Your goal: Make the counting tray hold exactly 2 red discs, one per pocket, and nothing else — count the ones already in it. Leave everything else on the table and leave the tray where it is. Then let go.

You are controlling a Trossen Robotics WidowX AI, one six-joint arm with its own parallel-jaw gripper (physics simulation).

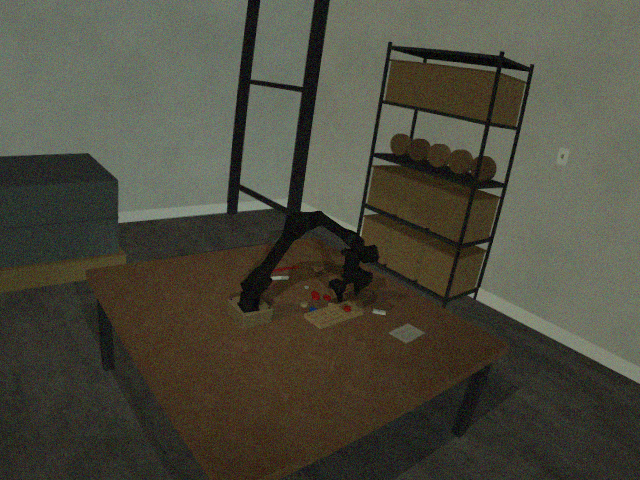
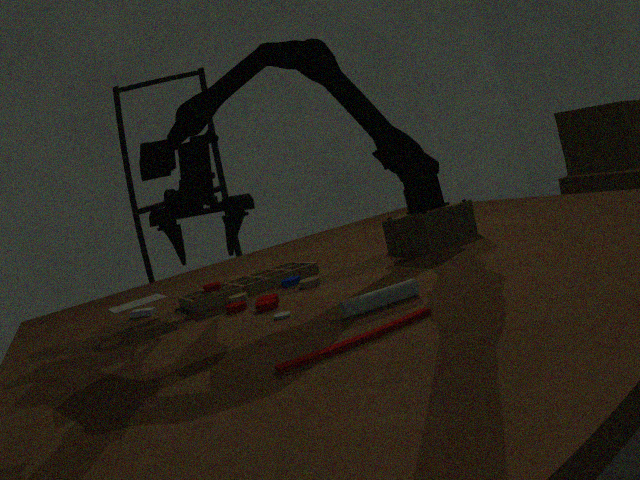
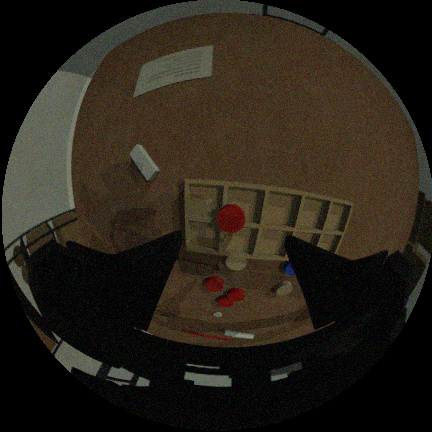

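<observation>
The wooden counting tray [image 1: 323, 323] [image 2: 206, 305] [image 3: 187, 215] has two rows of pockets. One red disc [image 1: 347, 308] [image 2: 211, 286] [image 3: 231, 218] is at the tray's top, over the crossing of dividers near one end; it looks raised on the dividers, but whether it rests on them is unclear. No disc shows down in the visible pockets; some are partly hidden by a finger. Loose red discs [image 1: 315, 295] [image 2: 267, 303] [image 3: 214, 284] lie on the table beside the tray, two touching or overlapping. My gripper [image 1: 348, 296] [image 2: 209, 259] [image 3: 234, 238] is open and empty above the raised disc.
Beside the tray lie a blue piece [image 1: 312, 308] [image 2: 291, 281], a beige disc [image 3: 236, 262] close to its wall, another beige disc [image 3: 284, 288] and a small white piece [image 3: 217, 314]. Also there: a white block [image 3: 144, 163], paper [image 3: 175, 70], white cylinder [image 2: 379, 298] and red rod [image 2: 354, 341].
</observation>
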